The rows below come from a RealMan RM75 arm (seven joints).
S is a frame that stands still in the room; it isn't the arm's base.
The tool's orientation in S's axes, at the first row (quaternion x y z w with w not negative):
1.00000, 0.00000, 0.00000, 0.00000
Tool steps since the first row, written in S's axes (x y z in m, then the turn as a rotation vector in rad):
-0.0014, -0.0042, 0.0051, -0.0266, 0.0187, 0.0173
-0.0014, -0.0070, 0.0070, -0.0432, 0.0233, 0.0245
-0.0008, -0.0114, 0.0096, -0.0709, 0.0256, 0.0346
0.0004, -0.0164, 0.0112, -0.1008, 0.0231, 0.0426
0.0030, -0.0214, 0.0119, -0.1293, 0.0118, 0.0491
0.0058, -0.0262, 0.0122, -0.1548, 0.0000, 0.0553
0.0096, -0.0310, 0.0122, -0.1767, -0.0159, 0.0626
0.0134, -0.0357, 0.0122, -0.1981, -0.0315, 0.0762
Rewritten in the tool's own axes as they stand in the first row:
-0.0014, 0.0042, -0.0051, -0.0266, -0.0187, -0.0173
-0.0014, 0.0070, -0.0070, -0.0432, -0.0233, -0.0245
-0.0008, 0.0114, -0.0096, -0.0709, -0.0256, -0.0346
0.0004, 0.0164, -0.0112, -0.1008, -0.0231, -0.0426
0.0030, 0.0214, -0.0119, -0.1293, -0.0118, -0.0491
0.0058, 0.0262, -0.0122, -0.1548, 0.0000, -0.0553
0.0096, 0.0310, -0.0122, -0.1767, 0.0159, -0.0626
0.0134, 0.0357, -0.0122, -0.1981, 0.0315, -0.0762

